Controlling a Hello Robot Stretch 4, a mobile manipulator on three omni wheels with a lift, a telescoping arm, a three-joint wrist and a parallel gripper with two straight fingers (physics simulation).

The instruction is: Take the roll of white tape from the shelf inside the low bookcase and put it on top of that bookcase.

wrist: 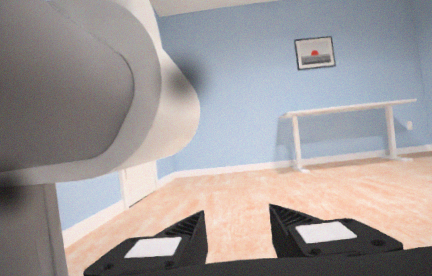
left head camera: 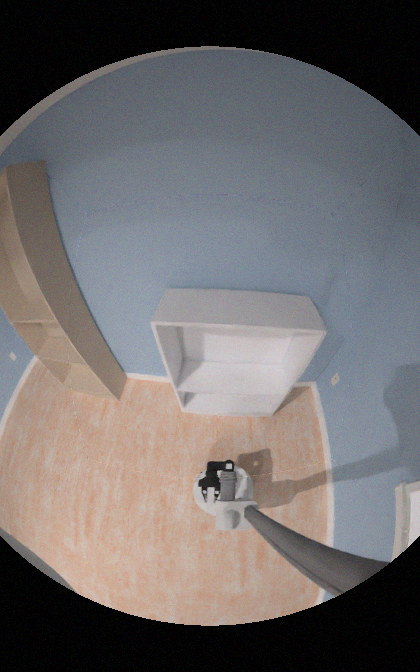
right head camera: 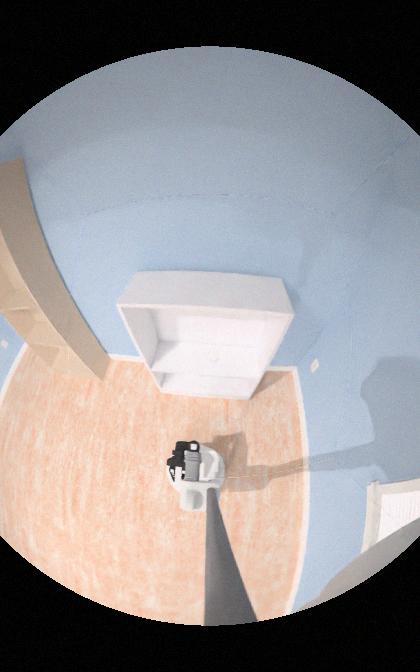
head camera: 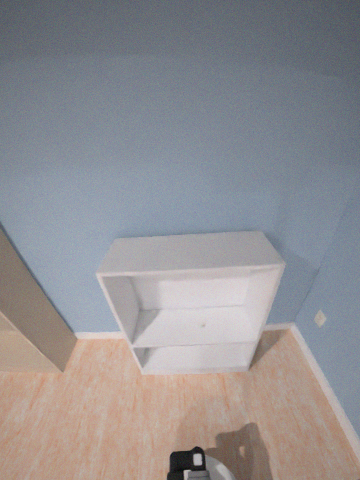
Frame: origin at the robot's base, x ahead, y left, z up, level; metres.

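Seen in the pictures: gripper, between the fingertips: (wrist: 238, 226).
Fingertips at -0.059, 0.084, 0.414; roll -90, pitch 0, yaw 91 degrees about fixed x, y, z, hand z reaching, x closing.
A point is followed by its place in that frame, as x, y, z.
The low white bookcase (head camera: 190, 254) {0.749, -0.035, 1.033} (left head camera: 237, 307) (right head camera: 205, 290) stands against the blue wall, its open front facing me, with a bare top and a shelf inside. A small, faint round mark, apparently the centre of the white tape roll (head camera: 203, 325) {0.756, -0.100, 0.445} (right head camera: 214, 358), shows on that shelf, right of its middle. White on white, its outline is hard to make out, and I cannot pick it out in the left head view. My gripper (wrist: 238, 226) {-0.059, 0.084, 0.414} is open and empty, its two black fingers apart. It is out in front of the bookcase, away from the tape, and faces away from the bookcase.
A tall tan shelf unit (head camera: 37, 300) {0.894, 1.030, 0.614} (left head camera: 50, 250) (right head camera: 35, 240) stands left of the bookcase. A side wall with a socket (head camera: 320, 318) {0.759, -0.915, 0.386} is at the right. In the wrist view, a white table (wrist: 350, 107) {-2.987, 1.447, 0.669} stands below a framed picture (wrist: 315, 53) {-3.754, 1.375, 1.543}, and a door (wrist: 140, 182) {-2.390, -0.846, 0.136} shows at the left.
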